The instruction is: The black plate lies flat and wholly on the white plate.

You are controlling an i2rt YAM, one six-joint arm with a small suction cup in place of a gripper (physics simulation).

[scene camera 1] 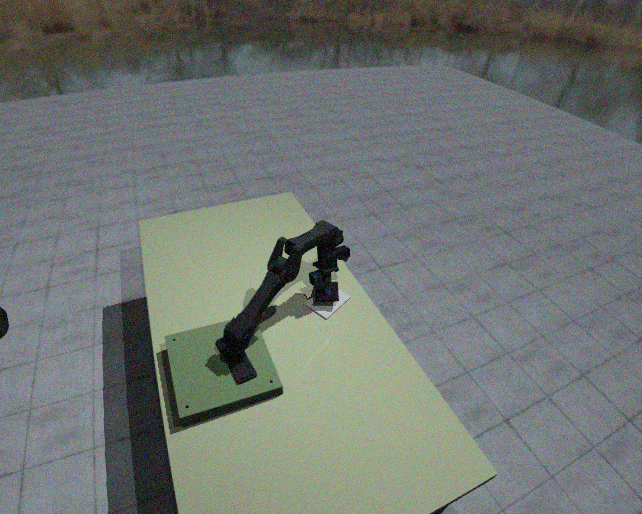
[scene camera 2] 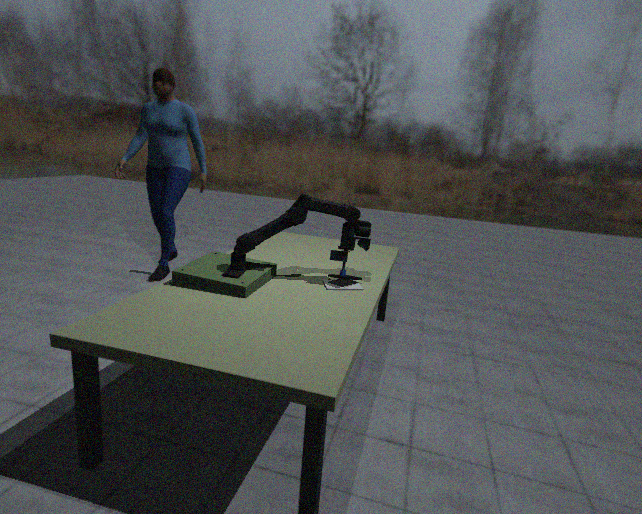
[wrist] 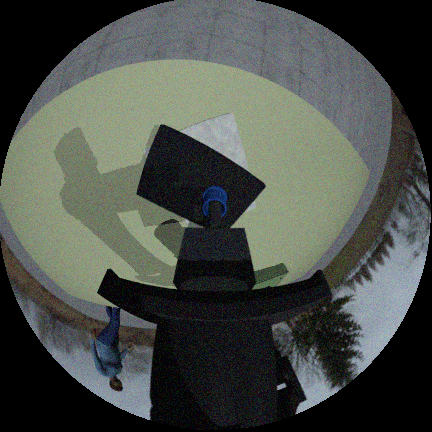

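Seen in the pictures: hand, its tool point: (scene camera 1: 327, 295) (scene camera 2: 342, 278) (wrist: 214, 192); arm's base, origin of its link: (scene camera 1: 236, 358) (scene camera 2: 237, 269).
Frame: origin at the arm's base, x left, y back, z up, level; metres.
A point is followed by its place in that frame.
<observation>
My suction cup (scene camera 1: 327, 292) (scene camera 2: 342, 273) (wrist: 215, 199), blue at its tip, is shut on the black plate (scene camera 1: 333, 297) {x 0.079, y -0.461, z -0.004 m} (scene camera 2: 352, 277) {x 0.111, y -0.503, z -0.013 m} (wrist: 182, 167) {x 0.151, y -0.494, z -0.022 m}, gripping it off its middle. The black plate hangs about level, a little above the white plate (scene camera 1: 326, 314) {x 0.051, y -0.411, z -0.052 m} (scene camera 2: 351, 288) {x 0.071, y -0.504, z -0.052 m} (wrist: 220, 132) {x 0.098, y -0.529, z -0.052 m}, with a visible gap in scene camera 2. The white plate lies flat on the table. In the wrist view the black plate is turned relative to the white plate and covers much of it; one white corner shows beyond it. The black plate's shadow falls on the white plate.
The arm stands on a green base block (scene camera 1: 195, 374) {x 0.004, y 0.145, z 0.006 m} (scene camera 2: 206, 275) {x -0.116, y 0.095, z 0.000 m} on the pale yellow-green table (scene camera 1: 342, 417) {x -0.347, y -0.212, z -0.058 m} (scene camera 2: 214, 331) {x -0.483, y -0.080, z -0.058 m} (wrist: 280, 130) {x -0.004, y -0.540, z -0.058 m}. The table's long edge is close beside the white plate. A person in blue (scene camera 2: 168, 139) (wrist: 106, 352) is beyond the base side.
</observation>
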